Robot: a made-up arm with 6 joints.
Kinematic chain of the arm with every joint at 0, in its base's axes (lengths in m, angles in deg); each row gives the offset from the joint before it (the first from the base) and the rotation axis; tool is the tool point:
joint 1: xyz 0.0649 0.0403 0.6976 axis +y
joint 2: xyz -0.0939 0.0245 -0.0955 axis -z
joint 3: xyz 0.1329 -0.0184 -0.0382 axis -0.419 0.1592 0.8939
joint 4: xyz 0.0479 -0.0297 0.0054 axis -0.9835 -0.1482 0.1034
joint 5: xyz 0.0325 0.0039 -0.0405 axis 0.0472 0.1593 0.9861
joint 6: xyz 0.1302 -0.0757 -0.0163 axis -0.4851 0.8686 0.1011
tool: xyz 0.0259 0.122 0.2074
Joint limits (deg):
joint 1: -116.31..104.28
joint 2: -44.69..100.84
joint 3: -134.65..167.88
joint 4: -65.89..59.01
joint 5: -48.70..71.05
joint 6: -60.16..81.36
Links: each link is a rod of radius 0.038 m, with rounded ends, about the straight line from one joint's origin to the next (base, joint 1, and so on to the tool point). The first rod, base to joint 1, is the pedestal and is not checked.
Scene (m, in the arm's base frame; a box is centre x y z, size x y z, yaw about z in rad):
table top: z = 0
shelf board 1: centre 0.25 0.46 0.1 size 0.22 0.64 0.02 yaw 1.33
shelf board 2: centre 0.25 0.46 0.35 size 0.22 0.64 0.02 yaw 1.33
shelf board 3: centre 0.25 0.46 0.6 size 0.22 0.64 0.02 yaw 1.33
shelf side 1: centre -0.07 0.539 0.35 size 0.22 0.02 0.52 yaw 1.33
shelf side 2: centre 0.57 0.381 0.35 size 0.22 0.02 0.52 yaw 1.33
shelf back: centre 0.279 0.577 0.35 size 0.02 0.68 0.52 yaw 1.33
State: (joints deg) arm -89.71 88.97 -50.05 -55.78 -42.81 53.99
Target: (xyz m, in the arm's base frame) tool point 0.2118 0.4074 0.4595
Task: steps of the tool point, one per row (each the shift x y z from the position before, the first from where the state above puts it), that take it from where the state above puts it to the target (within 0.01 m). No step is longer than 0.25 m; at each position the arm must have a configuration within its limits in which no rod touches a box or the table.
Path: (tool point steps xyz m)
1: -0.1308 -0.1089 0.0572
2: -0.0558 -0.0618 0.1330
3: 0.0387 0.0071 0.1403
4: 0.1031 0.0809 0.0798
5: 0.1010 0.1404 -0.0130
6: 0.0305 0.1689 -0.0872
7: -0.0747 0.1581 -0.1030
8: -0.1629 0.1107 -0.0526
9: 0.0213 0.0441 -0.0012
10: 0.0140 0.0445 0.0013
11: 0.0065 0.0428 0.0012
12: 0.0001 0.0392 -0.0013

